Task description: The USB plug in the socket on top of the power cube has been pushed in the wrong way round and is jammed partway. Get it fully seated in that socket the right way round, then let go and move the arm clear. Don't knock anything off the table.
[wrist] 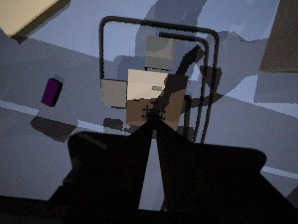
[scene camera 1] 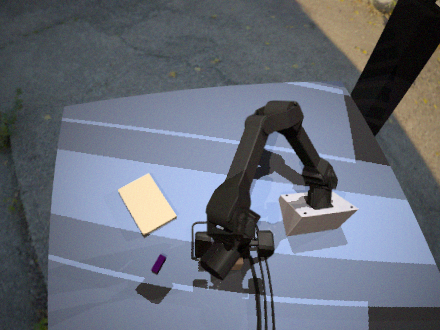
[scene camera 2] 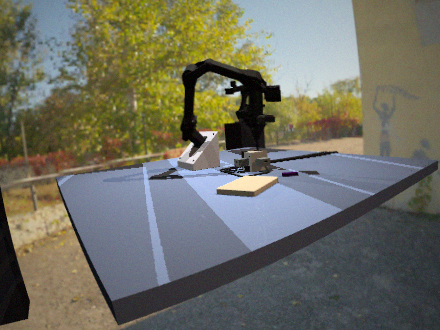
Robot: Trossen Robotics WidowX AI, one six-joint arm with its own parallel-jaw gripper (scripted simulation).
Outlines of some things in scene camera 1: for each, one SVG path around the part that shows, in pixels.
My gripper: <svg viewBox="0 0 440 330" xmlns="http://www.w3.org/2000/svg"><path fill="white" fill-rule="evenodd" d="M206 232L195 233L195 256L197 258L203 257L214 242L214 239L212 238L211 241L211 237L206 235ZM271 230L257 230L258 241L251 241L246 247L237 249L240 257L249 257L250 251L257 251L257 246L259 250L258 257L273 256L275 246Z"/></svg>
A flat tan slab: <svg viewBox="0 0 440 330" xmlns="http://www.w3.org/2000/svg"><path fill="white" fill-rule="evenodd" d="M150 174L136 181L134 180L118 190L144 236L177 218L177 215L150 177Z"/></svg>
